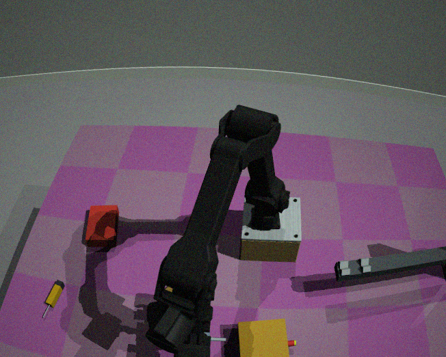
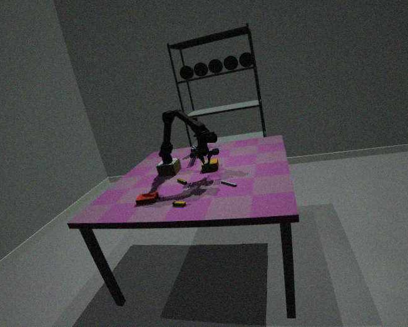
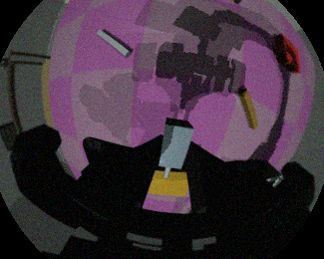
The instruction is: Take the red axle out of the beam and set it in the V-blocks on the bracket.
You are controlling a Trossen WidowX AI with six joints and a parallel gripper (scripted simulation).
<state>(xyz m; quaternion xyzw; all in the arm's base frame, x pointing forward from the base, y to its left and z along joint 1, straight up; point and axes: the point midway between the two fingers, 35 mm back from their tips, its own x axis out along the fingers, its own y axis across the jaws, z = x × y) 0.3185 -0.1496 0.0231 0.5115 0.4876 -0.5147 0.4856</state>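
The yellow beam is 130 mm to the left of my gripper tip and 50 mm below it. Round my gripper tip: grey-blue peg: 20 mm to the left, 10 mm above; then small yellow screwdriver: 370 mm to the right, 110 mm behind, 70 mm below; then brown rod: 180 mm behind, 70 mm below, 50 mm to the right.
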